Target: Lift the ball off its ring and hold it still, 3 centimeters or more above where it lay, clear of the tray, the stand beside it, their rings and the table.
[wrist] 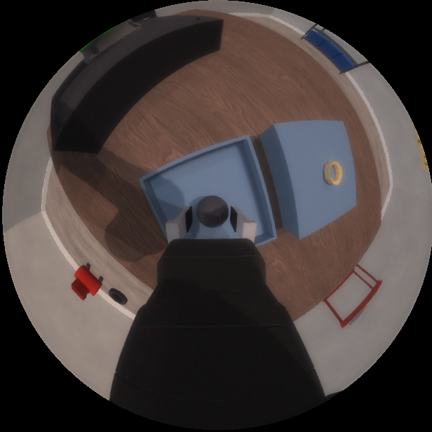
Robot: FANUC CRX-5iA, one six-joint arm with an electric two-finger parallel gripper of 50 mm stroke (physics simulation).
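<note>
A dark grey ball [212, 211] is in the blue tray [261, 195], in the tray's lower part in the wrist view. The ring under the ball does not show; the ball hides that spot. My gripper [211, 213] is open, with one finger on each side of the ball and a gap between each dark pad and the ball. The fingers reach down inside the tray's outline, and how high the tips are above its floor I cannot tell. The blue stand [312, 150] is to the right of the tray, with an empty yellow ring [326, 173] on its top.
The wooden table [220, 95] bears the tray and stand. A narrow gap separates the two. The tray's raised walls surround the fingers and ball. A long black block [135, 75] stands at the upper left. A red frame [328, 309] and a red object [87, 280] are beyond the table.
</note>
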